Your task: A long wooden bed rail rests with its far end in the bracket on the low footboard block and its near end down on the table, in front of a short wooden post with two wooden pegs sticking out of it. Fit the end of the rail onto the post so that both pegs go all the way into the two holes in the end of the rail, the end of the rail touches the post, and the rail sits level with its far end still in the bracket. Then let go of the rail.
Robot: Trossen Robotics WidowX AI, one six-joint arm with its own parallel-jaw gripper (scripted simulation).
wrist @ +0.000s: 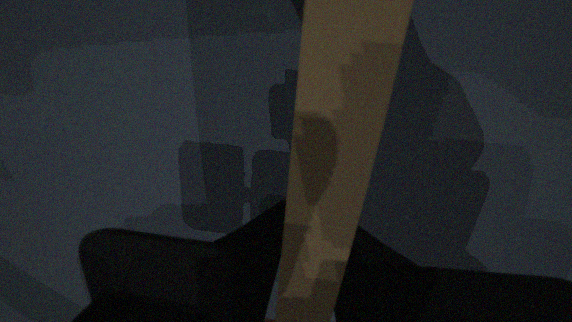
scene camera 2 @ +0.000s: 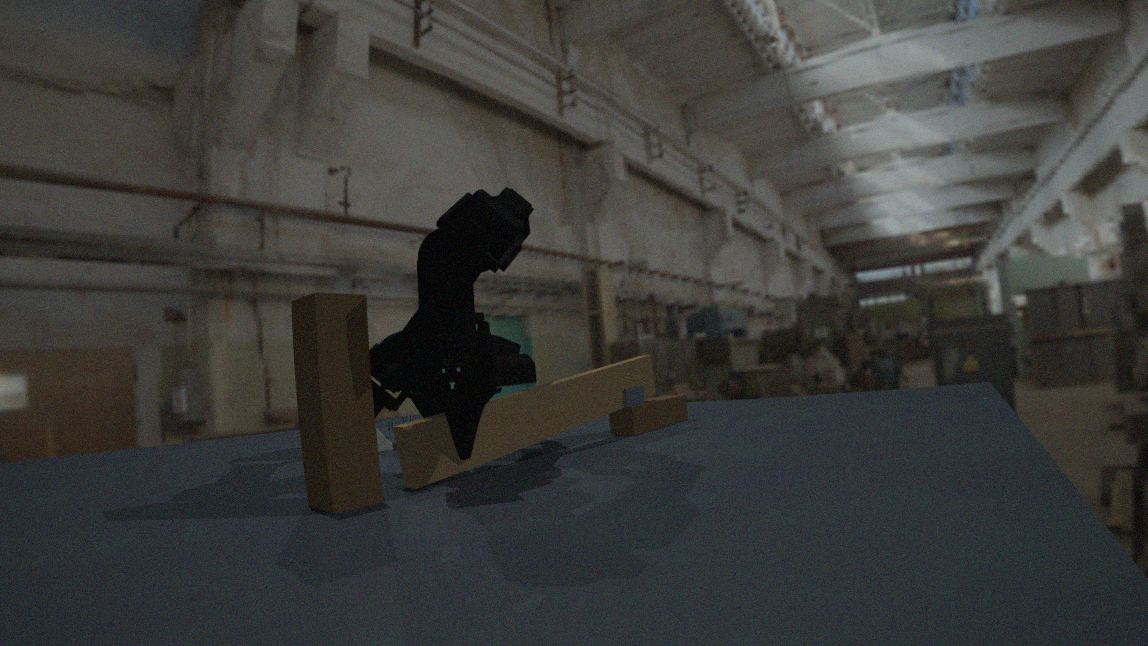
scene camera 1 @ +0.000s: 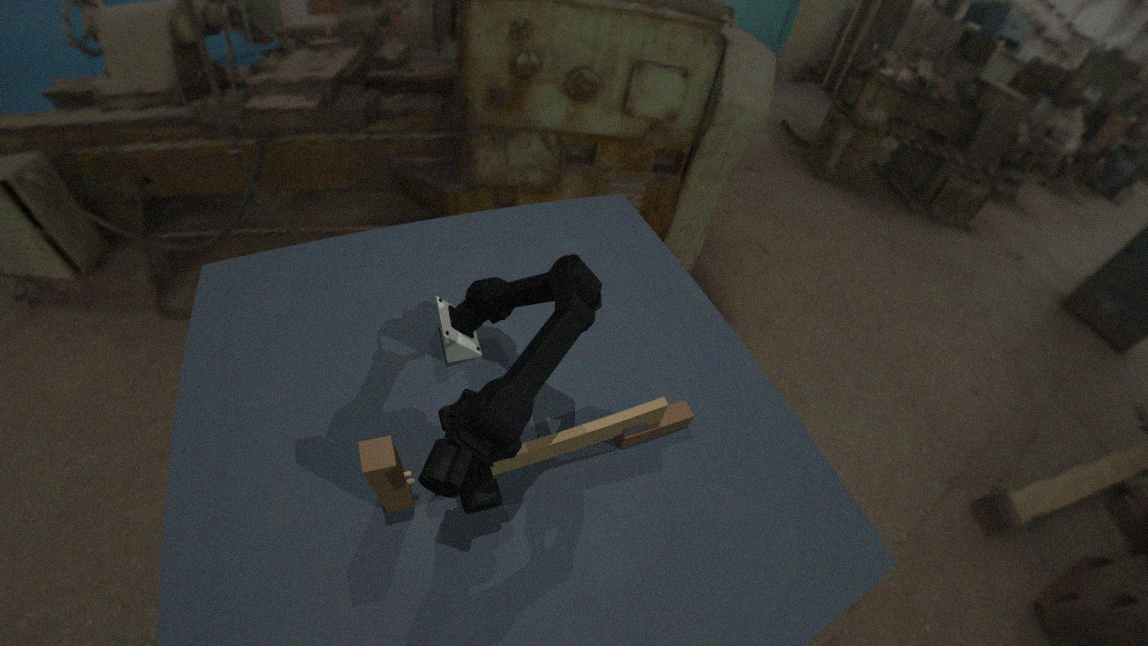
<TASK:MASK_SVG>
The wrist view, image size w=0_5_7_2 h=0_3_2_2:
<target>my gripper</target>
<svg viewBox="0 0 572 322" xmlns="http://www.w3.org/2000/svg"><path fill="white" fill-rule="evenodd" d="M334 308L336 322L572 322L572 282L558 277L480 272L452 268L443 269L429 266L421 267L410 261L407 257L395 252L386 244L381 243L357 224ZM286 201L281 200L241 228L237 228L214 242L122 230L119 228L104 228L87 233L80 241L78 252L92 303L84 308L72 322L264 322L281 258Z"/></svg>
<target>long wooden rail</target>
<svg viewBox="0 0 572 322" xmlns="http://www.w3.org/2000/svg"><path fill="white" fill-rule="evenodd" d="M414 0L304 0L304 18L275 322L331 322L386 120L387 108L395 83L396 71Z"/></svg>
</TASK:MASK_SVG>
